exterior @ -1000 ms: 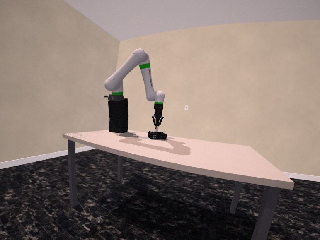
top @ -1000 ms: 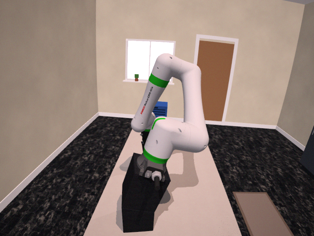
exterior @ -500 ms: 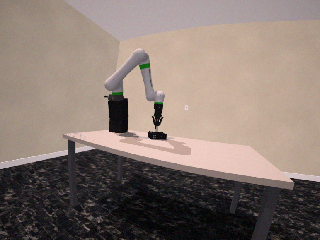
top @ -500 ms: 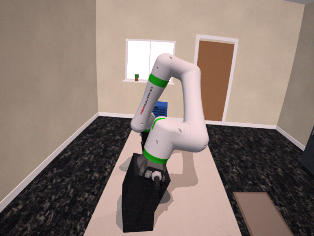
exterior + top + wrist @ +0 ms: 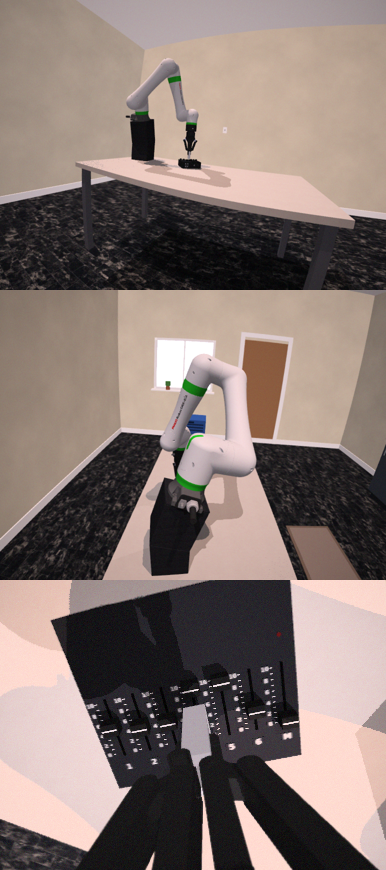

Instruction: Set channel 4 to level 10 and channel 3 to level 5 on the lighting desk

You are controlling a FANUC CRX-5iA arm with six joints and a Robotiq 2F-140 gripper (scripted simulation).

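The channel 3 fader cap is 4 cm below my hand, 2 cm ahead of it and 1 cm to the left of it. Also, from my hand: channel 5 fader cap 4 cm below, 3 cm to the right; then channel 4 fader cap 4 cm below, 2 cm to the right, 1 cm ahead; then channel 6 fader cap 4 cm below, 4 cm behind, 2 cm to the right.
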